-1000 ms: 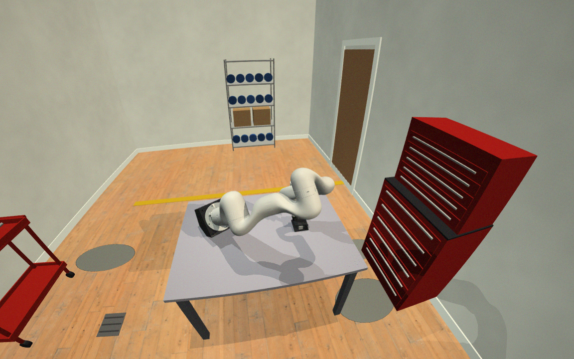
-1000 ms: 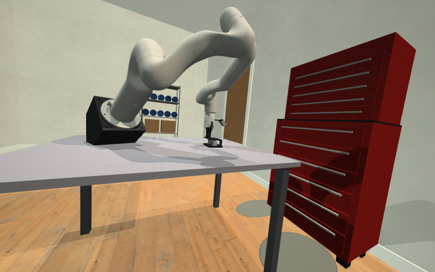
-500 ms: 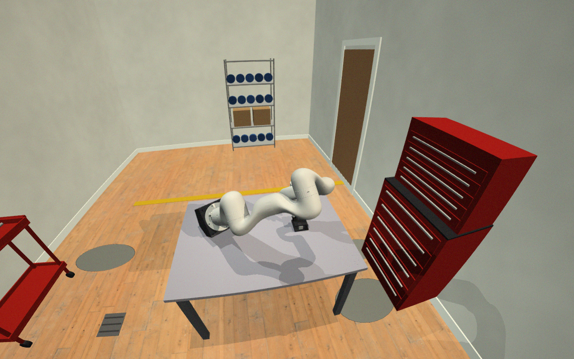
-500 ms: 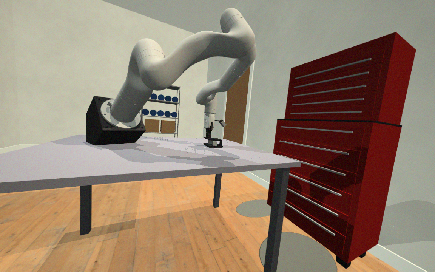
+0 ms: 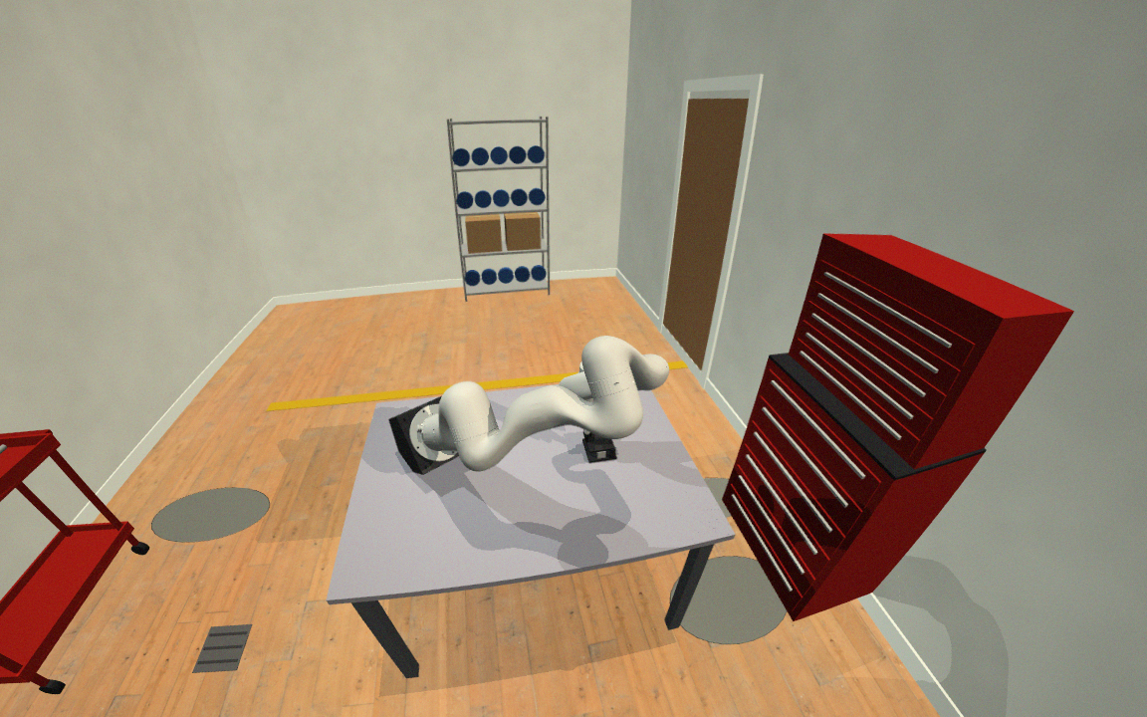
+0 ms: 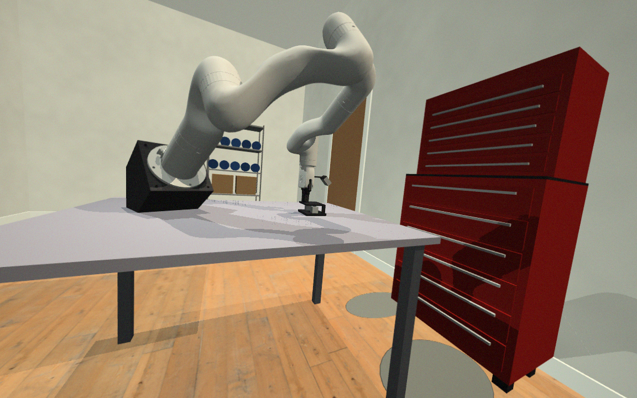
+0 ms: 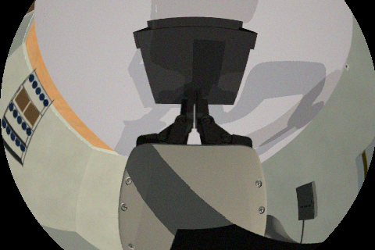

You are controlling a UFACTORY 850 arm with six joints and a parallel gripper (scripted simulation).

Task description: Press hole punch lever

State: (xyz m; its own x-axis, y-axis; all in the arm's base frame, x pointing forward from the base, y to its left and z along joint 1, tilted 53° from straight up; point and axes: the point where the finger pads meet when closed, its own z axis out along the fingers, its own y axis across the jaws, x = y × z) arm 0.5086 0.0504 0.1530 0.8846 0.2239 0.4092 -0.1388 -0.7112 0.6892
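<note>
The black hole punch is 5 cm ahead of my hand, 1 cm to the right of it and 4 cm below it.
</note>
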